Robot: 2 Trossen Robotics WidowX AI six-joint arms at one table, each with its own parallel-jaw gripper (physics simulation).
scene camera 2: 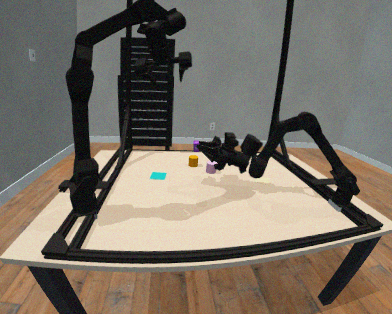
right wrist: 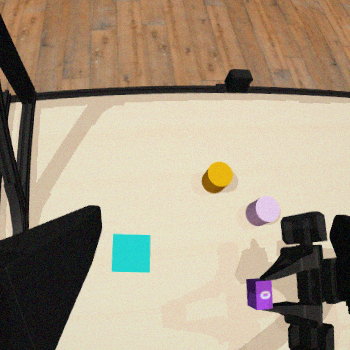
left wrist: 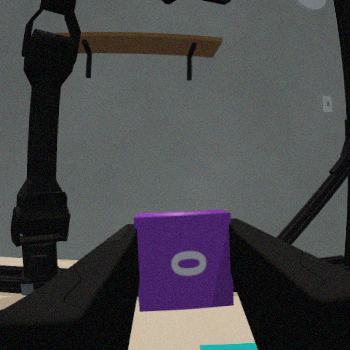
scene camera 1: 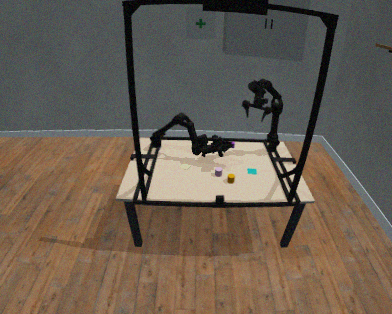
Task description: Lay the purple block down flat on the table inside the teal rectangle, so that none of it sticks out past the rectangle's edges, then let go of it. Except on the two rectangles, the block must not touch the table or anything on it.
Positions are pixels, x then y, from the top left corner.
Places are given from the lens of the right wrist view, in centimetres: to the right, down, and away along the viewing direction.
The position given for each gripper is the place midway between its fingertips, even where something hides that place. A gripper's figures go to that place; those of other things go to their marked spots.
left gripper (right wrist: pixel 262 293): 10, 14, 29
right gripper (right wrist: pixel 219 222): 2, 2, 10
purple block (right wrist: pixel 259 293): 10, 13, 29
orange cylinder (right wrist: pixel 218 174): 8, 0, 47
The marked spots on the purple block and the orange cylinder are 23 cm apart.
